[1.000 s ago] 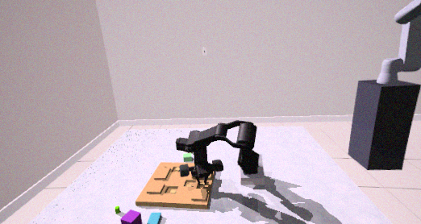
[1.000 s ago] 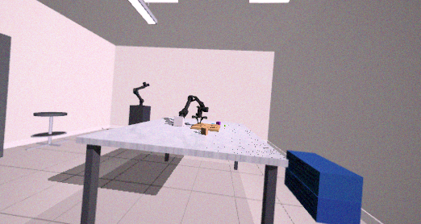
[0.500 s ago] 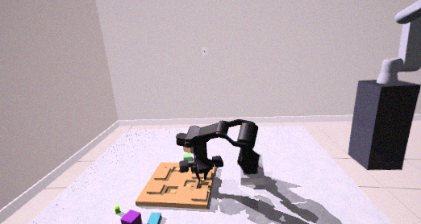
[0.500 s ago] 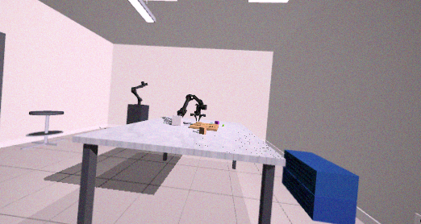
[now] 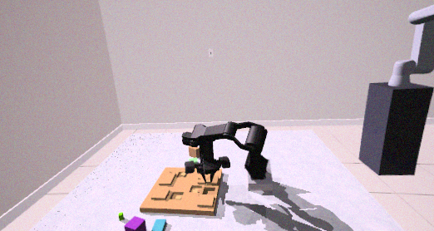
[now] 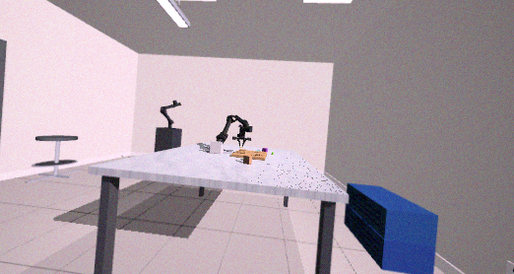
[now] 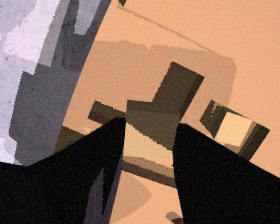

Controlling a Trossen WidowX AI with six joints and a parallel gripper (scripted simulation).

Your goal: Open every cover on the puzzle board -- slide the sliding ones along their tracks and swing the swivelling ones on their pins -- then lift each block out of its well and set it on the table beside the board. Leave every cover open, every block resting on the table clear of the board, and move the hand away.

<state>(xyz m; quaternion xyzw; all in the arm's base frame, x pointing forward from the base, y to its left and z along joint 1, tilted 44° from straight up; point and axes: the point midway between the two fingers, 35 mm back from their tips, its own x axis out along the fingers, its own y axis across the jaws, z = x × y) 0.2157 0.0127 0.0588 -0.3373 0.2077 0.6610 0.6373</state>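
The tan wooden puzzle board is 10 cm ahead of my gripper tip, 3 cm to the right of it and 4 cm below it.
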